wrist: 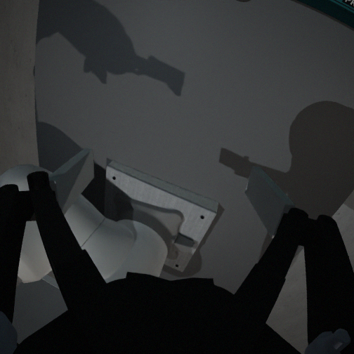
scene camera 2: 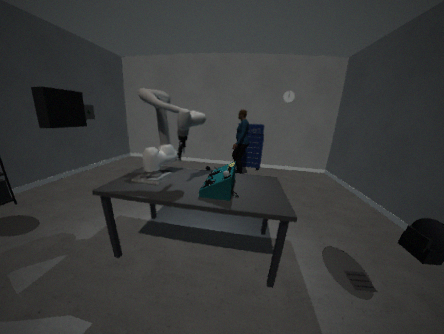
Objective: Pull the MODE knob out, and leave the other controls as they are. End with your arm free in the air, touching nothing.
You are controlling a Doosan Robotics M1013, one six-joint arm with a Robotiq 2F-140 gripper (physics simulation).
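Seen in the pictures: gripper, fingertip midpoint: (scene camera 2: 181, 157); arm's base, link origin: (scene camera 2: 152, 175).
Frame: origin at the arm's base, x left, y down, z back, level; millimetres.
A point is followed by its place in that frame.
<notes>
The teal sloped control panel (scene camera 2: 218, 189) {z -654, x -414, y -57 mm} stands on the table in the scene view, with small dark and light controls on its sloping face. A corner of the panel (wrist: 334, 11) shows at the top right of the wrist view. The MODE knob cannot be made out in either view. My gripper (scene camera 2: 180, 156) {z -318, x -108, y -224 mm} (wrist: 171, 171) is open and empty, with its fingers wide apart. It hangs in the air above the table, to the left of the panel in the scene view, touching nothing.
The arm's base plate (wrist: 160, 192) is bolted to the table (scene camera 2: 165, 192) {z -222, x -320, y 29 mm} near its left end. A person (scene camera 2: 242, 137) stands behind the table beside a blue cabinet (scene camera 2: 255, 146). A black object (scene camera 2: 424, 241) is on the right.
</notes>
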